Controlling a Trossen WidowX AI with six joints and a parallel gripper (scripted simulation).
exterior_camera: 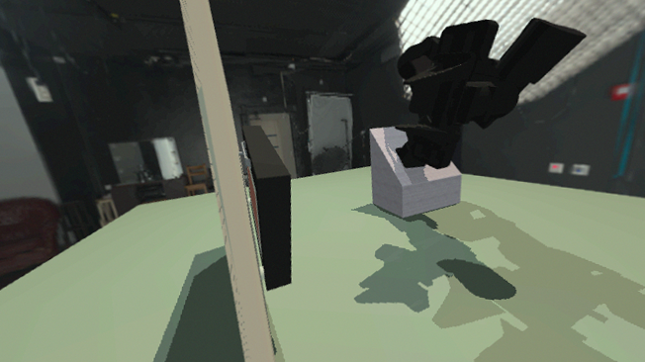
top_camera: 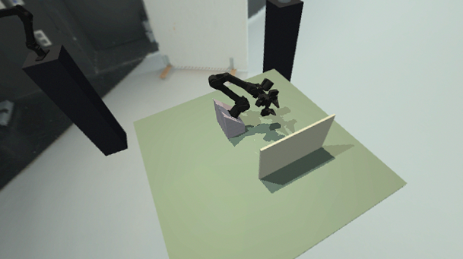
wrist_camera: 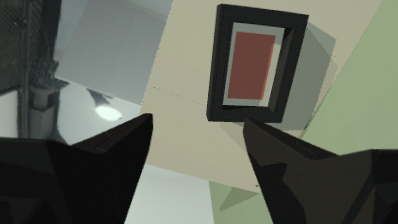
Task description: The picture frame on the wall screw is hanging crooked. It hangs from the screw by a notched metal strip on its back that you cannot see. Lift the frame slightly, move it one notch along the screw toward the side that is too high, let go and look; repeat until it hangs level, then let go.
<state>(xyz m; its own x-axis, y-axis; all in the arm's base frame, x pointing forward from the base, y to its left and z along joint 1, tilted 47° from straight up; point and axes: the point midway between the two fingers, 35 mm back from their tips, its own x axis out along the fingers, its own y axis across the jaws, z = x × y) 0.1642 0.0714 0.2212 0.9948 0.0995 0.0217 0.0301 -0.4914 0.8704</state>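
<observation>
Now: the picture frame 20 cm ahead of my gripper tip, 9 cm below it and 1 cm to the right of it. The rest, counted from my gripper tip: wall panel (21 cm ahead, 9 cm below).
</observation>
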